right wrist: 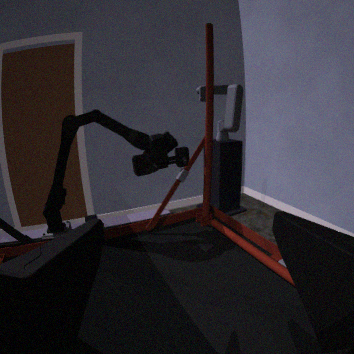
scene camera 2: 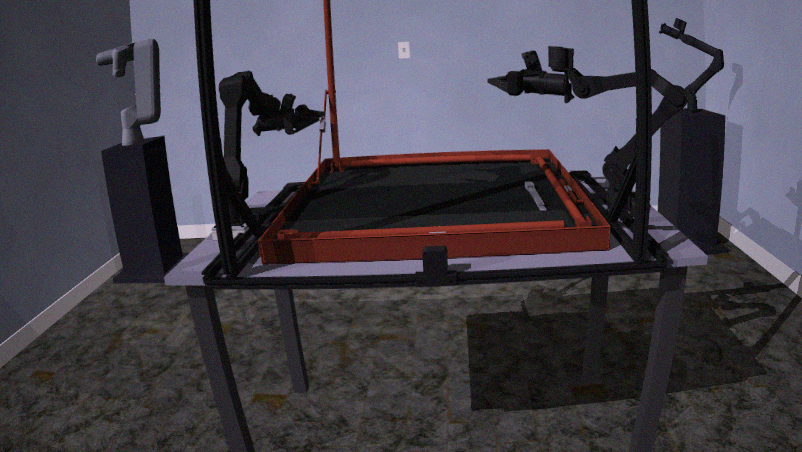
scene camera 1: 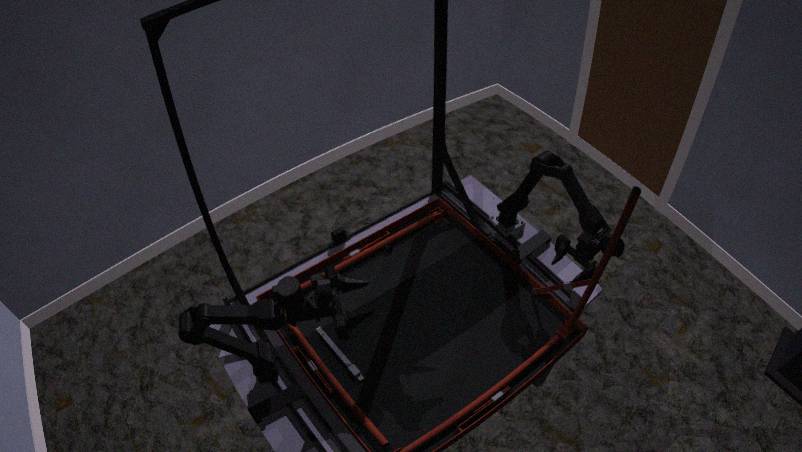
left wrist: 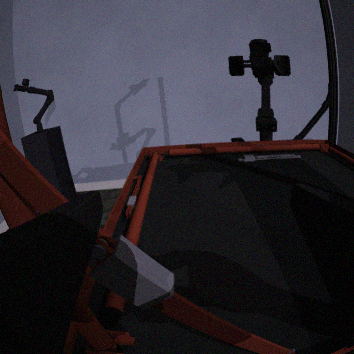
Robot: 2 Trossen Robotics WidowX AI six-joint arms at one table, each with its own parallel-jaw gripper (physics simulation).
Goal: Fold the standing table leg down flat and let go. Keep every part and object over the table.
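Frame: origin at the left arm's base, x up, y right, z ahead, level; metres.
Seen in the pictures: left gripper, fingertip midpoint: (right wrist: 172,165) (scene camera 2: 322,116) (scene camera 1: 562,272) (left wrist: 199,197); right gripper, fingertip midpoint: (right wrist: 189,226) (scene camera 2: 492,79) (scene camera 1: 371,296) (left wrist: 256,61); left arm's base, origin of the base link: (right wrist: 55,227) (scene camera 2: 234,222) (scene camera 1: 507,220); right arm's base, origin of the base link: (scene camera 2: 619,207) (scene camera 1: 267,373).
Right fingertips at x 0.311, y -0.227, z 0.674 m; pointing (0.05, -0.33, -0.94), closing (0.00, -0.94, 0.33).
Pixels of each thing's middle, then the offset from my right fingertips to it.
- grey sleeve, body centre: (left wrist: 132,275) (right wrist: 182,174) (scene camera 2: 322,126) dx -0.135, dy -0.205, dz -0.536 m
- thin grey bar, body centre: (scene camera 2: 534,194) (scene camera 1: 338,352) (left wrist: 270,156) dx -0.302, dy +0.064, dz +0.099 m
The red table leg (scene camera 1: 609,247) (scene camera 2: 330,67) (left wrist: 15,185) (right wrist: 209,100) stands upright at a corner of the upturned red-framed table (scene camera 2: 365,247). Its slanting brace (scene camera 1: 561,285) (scene camera 2: 320,147) (right wrist: 167,197) runs to the frame and carries a grey sleeve (scene camera 2: 321,124) (left wrist: 150,279) (right wrist: 182,175). My left gripper (scene camera 1: 571,268) (scene camera 2: 322,114) (left wrist: 199,197) is open, close to the brace and sleeve; the sleeve shows low between the fingers in the left wrist view, not gripped. Its right finger is very dark there. My right gripper (scene camera 1: 354,308) (scene camera 2: 488,82) (right wrist: 189,226) is open and empty above the opposite side.
Other red legs (scene camera 1: 359,255) (scene camera 2: 449,227) lie folded along the frame. A thin grey bar (scene camera 1: 339,353) (scene camera 2: 535,196) (left wrist: 270,158) lies on the dark panel near the right arm's side. Black upright posts (scene camera 1: 439,101) (scene camera 2: 640,129) stand at the pale work table's edge.
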